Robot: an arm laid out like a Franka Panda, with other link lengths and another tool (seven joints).
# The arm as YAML. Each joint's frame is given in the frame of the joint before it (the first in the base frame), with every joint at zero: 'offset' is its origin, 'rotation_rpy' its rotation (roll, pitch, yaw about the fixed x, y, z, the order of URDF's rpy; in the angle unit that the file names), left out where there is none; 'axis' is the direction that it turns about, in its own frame. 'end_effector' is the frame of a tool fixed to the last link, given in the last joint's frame.
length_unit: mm
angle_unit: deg
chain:
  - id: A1
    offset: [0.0, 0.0, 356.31]
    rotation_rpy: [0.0, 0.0, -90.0]
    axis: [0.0, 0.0, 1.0]
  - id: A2
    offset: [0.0, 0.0, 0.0]
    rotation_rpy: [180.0, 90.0, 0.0]
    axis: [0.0, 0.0, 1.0]
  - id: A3
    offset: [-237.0, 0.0, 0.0]
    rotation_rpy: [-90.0, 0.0, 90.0]
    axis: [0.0, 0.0, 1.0]
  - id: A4
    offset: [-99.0, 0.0, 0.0]
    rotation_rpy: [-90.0, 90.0, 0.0]
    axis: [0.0, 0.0, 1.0]
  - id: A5
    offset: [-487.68, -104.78, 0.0]
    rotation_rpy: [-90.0, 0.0, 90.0]
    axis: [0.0, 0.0, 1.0]
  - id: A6
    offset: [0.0, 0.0, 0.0]
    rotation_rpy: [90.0, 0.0, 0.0]
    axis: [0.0, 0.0, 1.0]
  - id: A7
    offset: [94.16, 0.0, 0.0]
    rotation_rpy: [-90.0, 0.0, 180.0]
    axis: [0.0, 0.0, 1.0]
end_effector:
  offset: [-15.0, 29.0, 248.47]
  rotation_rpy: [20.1, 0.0, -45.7]
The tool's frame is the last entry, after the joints.
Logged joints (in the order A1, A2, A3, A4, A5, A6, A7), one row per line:
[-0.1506, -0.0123, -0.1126, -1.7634, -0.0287, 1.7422, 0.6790]
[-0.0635, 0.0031, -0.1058, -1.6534, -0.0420, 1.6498, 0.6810]
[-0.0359, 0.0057, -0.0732, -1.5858, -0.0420, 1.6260, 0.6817]
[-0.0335, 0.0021, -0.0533, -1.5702, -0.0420, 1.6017, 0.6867]
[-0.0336, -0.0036, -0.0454, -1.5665, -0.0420, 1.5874, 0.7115]
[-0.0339, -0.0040, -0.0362, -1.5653, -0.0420, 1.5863, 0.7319]
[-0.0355, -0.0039, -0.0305, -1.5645, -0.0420, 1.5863, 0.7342]
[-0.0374, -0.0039, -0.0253, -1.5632, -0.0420, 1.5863, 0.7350]
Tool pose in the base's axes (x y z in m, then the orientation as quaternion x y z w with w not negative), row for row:
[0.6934, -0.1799, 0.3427, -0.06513, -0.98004, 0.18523, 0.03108]
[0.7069, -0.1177, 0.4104, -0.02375, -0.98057, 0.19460, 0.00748]
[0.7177, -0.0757, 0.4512, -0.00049, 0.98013, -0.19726, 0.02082]
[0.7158, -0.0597, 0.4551, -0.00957, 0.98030, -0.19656, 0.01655]
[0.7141, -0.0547, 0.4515, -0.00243, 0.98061, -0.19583, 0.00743]
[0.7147, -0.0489, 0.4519, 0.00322, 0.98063, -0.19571, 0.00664]
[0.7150, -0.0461, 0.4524, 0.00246, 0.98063, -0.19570, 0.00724]
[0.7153, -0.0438, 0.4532, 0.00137, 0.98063, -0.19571, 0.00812]
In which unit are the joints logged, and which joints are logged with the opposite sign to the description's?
The joints are logged in radians. Opposite sign: A2.
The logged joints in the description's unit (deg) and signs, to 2 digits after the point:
[-8.63, 0.70, -6.45, -101.04, -1.64, 99.82, 38.90]
[-3.64, -0.18, -6.06, -94.73, -2.41, 94.53, 39.02]
[-2.06, -0.33, -4.19, -90.86, -2.41, 93.16, 39.06]
[-1.92, -0.12, -3.05, -89.97, -2.41, 91.77, 39.35]
[-1.93, 0.21, -2.60, -89.75, -2.41, 90.95, 40.77]
[-1.94, 0.23, -2.07, -89.69, -2.41, 90.89, 41.93]
[-2.03, 0.22, -1.75, -89.64, -2.41, 90.89, 42.07]
[-2.14, 0.22, -1.45, -89.56, -2.41, 90.89, 42.11]

